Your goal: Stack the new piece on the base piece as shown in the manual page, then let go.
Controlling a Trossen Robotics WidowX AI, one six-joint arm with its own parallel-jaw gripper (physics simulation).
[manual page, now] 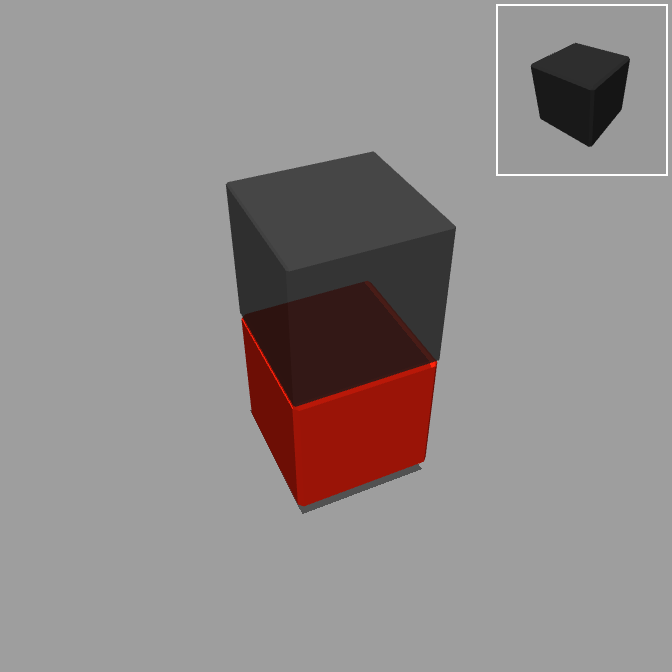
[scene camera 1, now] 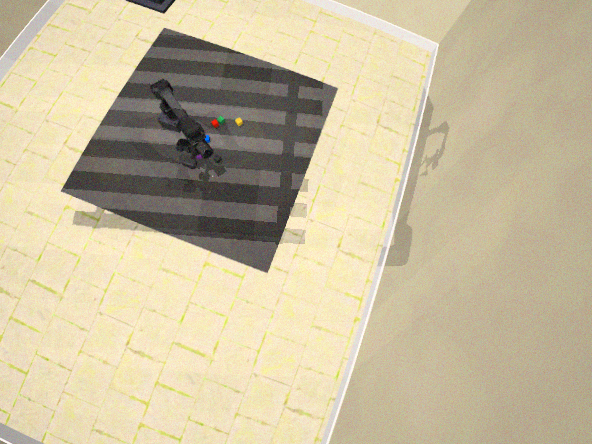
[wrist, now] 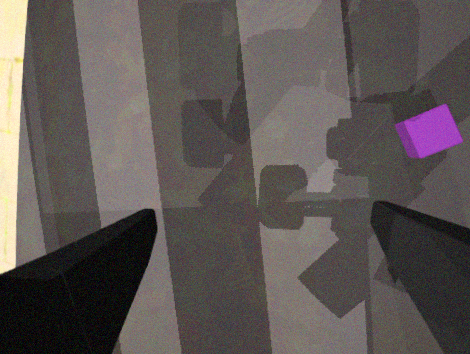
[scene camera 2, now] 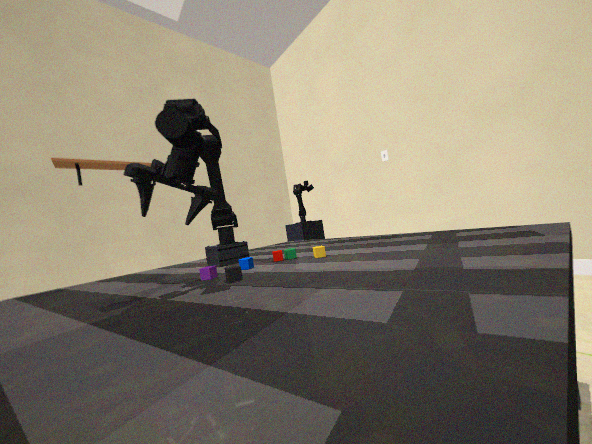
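Pixels of known places: gripper, fingertip midpoint: (wrist: 262, 215) (scene camera 2: 166, 221); arm's base, origin of the base link: (scene camera 1: 173, 115) (scene camera 2: 227, 244).
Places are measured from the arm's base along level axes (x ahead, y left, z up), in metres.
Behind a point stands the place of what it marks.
Observation:
My gripper (scene camera 2: 165, 220) @[y -0.239, x 0.293, z 0.085 m] (wrist: 262, 215) @[y -0.239, x 0.293, z 0.085 m] is open and empty, fingers wide apart, high above the table. A purple cube (scene camera 1: 198, 157) @[y -0.162, x 0.238, z -0.055 m] (scene camera 2: 208, 273) @[y -0.154, x 0.250, z -0.057 m] (wrist: 427, 132) @[y -0.152, x 0.233, z -0.043 m] lies on the table, beyond the right finger in the wrist view. A black cube (scene camera 1: 217, 158) @[y -0.126, x 0.346, z -0.043 m] (scene camera 2: 233, 273) @[y -0.128, x 0.357, z -0.055 m] and a blue cube (scene camera 1: 207, 139) @[y -0.041, x 0.236, z -0.046 m] (scene camera 2: 246, 263) @[y -0.042, x 0.242, z -0.056 m] are near it, apart. A red cube (scene camera 1: 215, 123) @[y 0.074, x 0.230, z -0.044 m] (scene camera 2: 277, 255) @[y 0.071, x 0.235, z -0.055 m] and a green cube (scene camera 1: 221, 119) @[y 0.113, x 0.250, z -0.043 m] (scene camera 2: 290, 253) @[y 0.107, x 0.258, z -0.056 m] are close together; I cannot tell whether they touch. A yellow cube (scene camera 1: 239, 121) @[y 0.147, x 0.354, z -0.043 m] (scene camera 2: 319, 251) @[y 0.141, x 0.360, z -0.055 m] stands apart. Which cubes are the new and base pieces is not clear.
The dark table (scene camera 1: 240, 240) @[y -0.503, x 0.668, z -0.074 m] (scene camera 2: 450, 380) @[y -0.177, x 0.813, z -0.074 m] (wrist: 210, 310) @[y -0.297, x 0.466, z -0.074 m] is crossed by striped shadows. My arm (scene camera 1: 175, 111) @[y -0.146, x 0.250, z 0.372 m] (scene camera 2: 215, 175) @[y -0.041, x 0.091, z 0.244 m] reaches over it from its base. A second small arm (scene camera 2: 301, 202) stands on a dark box (scene camera 2: 305, 230) in the background. A brown wooden shelf (scene camera 2: 100, 164) is behind my gripper.

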